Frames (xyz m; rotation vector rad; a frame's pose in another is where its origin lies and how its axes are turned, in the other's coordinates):
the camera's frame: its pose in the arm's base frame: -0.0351 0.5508 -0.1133 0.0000 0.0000 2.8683
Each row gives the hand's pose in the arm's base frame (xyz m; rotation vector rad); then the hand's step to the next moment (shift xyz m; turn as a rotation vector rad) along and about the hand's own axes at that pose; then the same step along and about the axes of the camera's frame.
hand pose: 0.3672 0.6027 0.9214 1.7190 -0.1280 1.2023
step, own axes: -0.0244 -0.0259 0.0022 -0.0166 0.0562 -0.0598
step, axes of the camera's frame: -0.0035 -0.0021 -0.0354 0.0791 0.0115 0.0249
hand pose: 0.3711 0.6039 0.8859 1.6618 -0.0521 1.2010
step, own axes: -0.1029 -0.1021 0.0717 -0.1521 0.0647 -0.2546
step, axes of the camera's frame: -0.0662 0.0400 -0.1420 0.2944 -0.0050 -0.0738
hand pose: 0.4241 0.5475 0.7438 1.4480 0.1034 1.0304
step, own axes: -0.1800 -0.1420 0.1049 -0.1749 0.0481 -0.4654
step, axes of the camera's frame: -0.0742 0.1479 -0.1902 0.4662 -0.1109 -0.1409
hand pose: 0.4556 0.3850 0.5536 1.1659 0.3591 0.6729
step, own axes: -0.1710 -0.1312 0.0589 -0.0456 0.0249 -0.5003
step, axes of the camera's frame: 0.0033 0.1925 -0.1133 0.4136 -0.2338 -0.1650
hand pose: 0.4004 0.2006 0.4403 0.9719 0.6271 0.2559
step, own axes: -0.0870 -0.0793 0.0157 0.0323 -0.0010 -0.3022
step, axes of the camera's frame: 0.0372 0.1096 -0.0265 0.2103 -0.1724 -0.1357
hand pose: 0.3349 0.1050 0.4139 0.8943 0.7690 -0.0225
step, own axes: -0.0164 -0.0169 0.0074 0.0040 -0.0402 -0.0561
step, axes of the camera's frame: 0.0070 0.0236 0.0011 0.0458 -0.0027 -0.0517
